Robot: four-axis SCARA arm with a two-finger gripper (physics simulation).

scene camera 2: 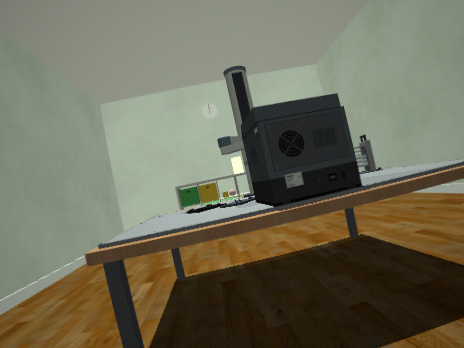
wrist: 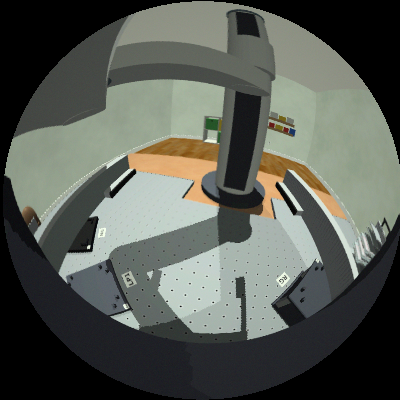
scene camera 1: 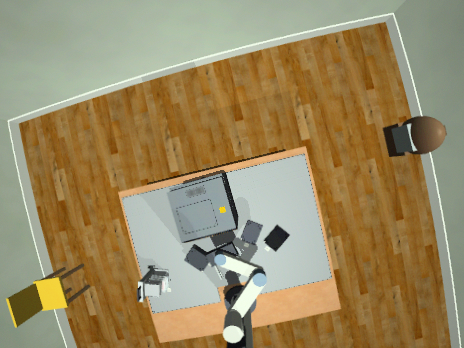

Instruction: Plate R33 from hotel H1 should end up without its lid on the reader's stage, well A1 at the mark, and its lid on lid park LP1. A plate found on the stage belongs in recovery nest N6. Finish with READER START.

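Where they show: gripper, fingertip midpoint: [wrist: 206, 165] [scene camera 1: 233, 273]; arm's base at its link origin: [wrist: 233, 187].
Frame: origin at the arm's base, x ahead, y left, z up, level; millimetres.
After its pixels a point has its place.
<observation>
My gripper [scene camera 1: 223, 250] [wrist: 206, 165] @[z 212, x 348, y -35 mm] is open, its two fingers wide apart with no plate between them, in front of the reader. The reader [scene camera 1: 202, 207] @[z 360, x 838, y 18 mm] [scene camera 2: 305, 150] @[z 177, x 994, y 19 mm] is a big grey box. A dark patch at its front edge in scene camera 1 may be its stage; I cannot tell, nor whether a plate is there. Lid park LP1 [scene camera 1: 251, 231] @[z 22, x 529, y -210 mm] [wrist: 97, 287] @[z 23, x 496, y -194 mm] is a grey pad with small pegs and no lid. Recovery nest N6 [scene camera 1: 276, 238] @[z 25, x 436, y -378 mm] [wrist: 85, 235] @[z 25, x 413, y -325 mm] is black. The hotel [scene camera 1: 155, 284] @[z 169, x 351, y 529 mm] [scene camera 2: 367, 155] @[z 111, x 389, y 601 mm] [wrist: 370, 245] holds light plates; plate R33 cannot be picked out.
A grey pad labelled RG [scene camera 1: 196, 257] @[z 72, x 443, y 227 mm] [wrist: 312, 292] @[z 73, x 405, y 187 mm] stands on the other side of the gripper from LP1. The arm's column [scene camera 2: 237, 95] @[z 690, x 76, y -28 mm] [wrist: 244, 135] @[z 214, x 77, y 3 mm] rises at the table's edge. A yellow chair [scene camera 1: 50, 294] stands off the table.
</observation>
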